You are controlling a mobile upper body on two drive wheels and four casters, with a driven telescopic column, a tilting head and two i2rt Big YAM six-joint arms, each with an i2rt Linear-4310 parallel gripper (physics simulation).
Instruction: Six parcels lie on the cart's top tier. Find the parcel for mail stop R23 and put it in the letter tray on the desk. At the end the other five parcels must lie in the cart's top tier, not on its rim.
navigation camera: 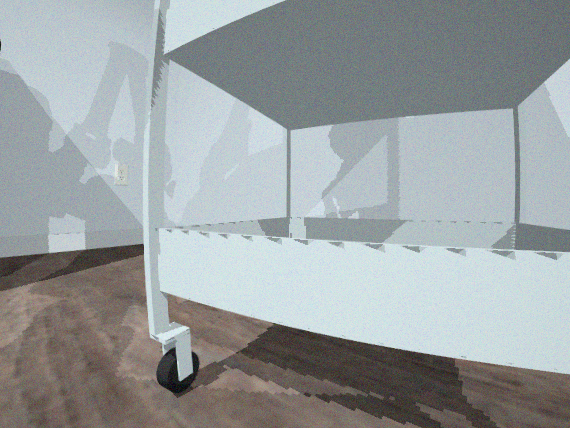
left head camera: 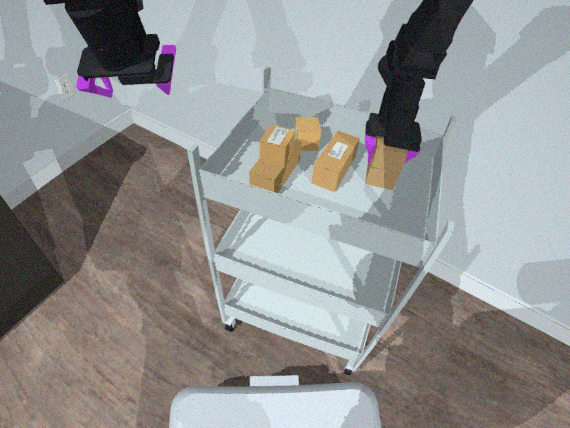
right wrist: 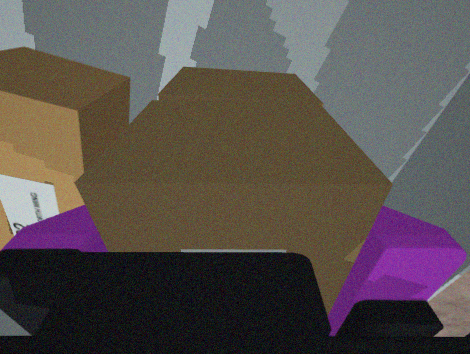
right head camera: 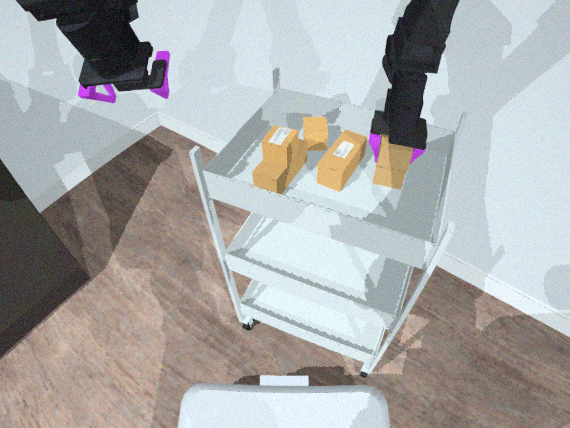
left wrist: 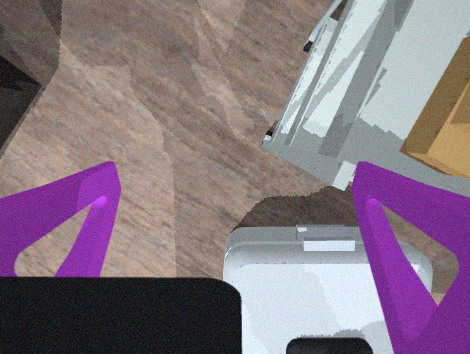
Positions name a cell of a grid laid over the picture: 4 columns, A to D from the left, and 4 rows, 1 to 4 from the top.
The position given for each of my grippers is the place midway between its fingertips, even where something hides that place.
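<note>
I can see my left gripper (left head camera: A1), and that same gripper is visible to me at (right head camera: A1) and at (left wrist: C2) too. My right gripper (right head camera: C2) is here as well, also seen at (left head camera: C2). Then there is a white three-tier cart (left head camera: C3) (right head camera: C3), and I find the cart again in the left wrist view (left wrist: D1) and in the right wrist view (right wrist: D1).
</note>
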